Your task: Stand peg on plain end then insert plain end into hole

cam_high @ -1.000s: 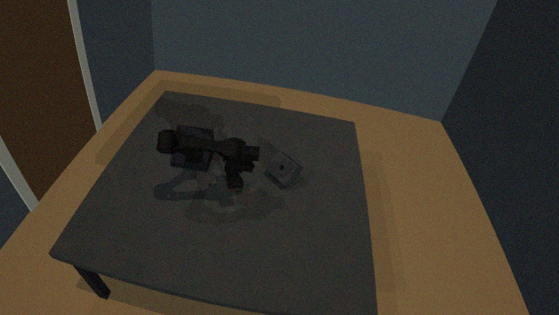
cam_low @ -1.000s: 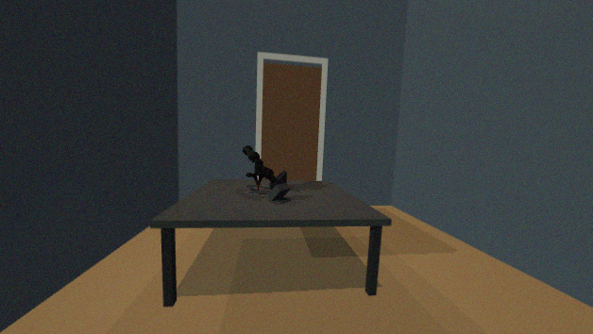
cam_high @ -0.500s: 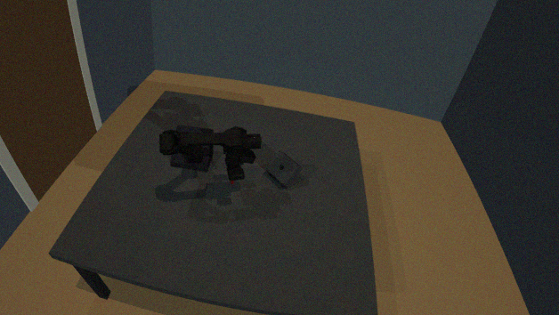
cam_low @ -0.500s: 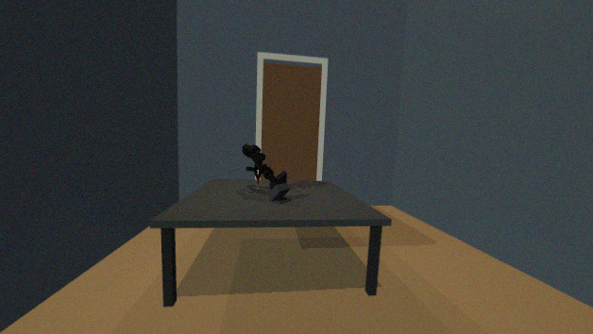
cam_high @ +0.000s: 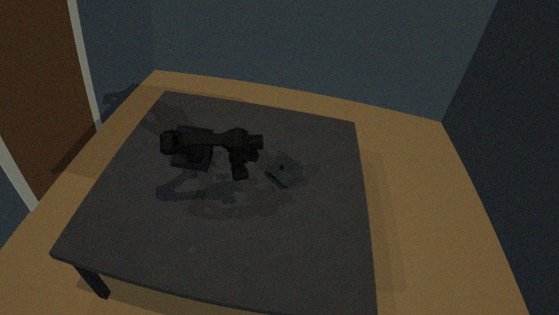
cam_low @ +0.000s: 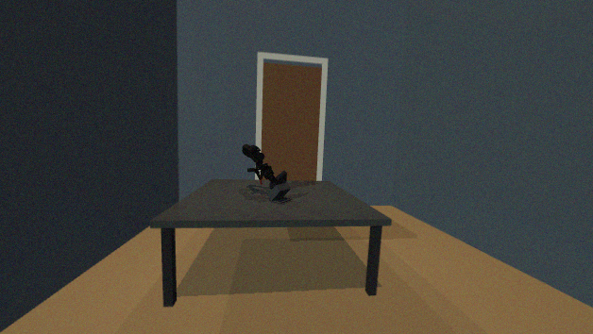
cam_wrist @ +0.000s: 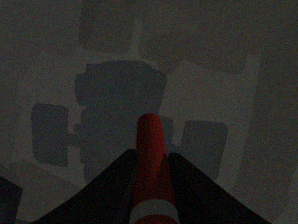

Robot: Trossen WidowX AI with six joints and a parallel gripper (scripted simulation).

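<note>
The panel lies 210 mm ahead of my gripper tip, 120 mm to the left of it and 50 mm below it. The rest, counted from my gripper tip: red peg 20 mm above.
</note>
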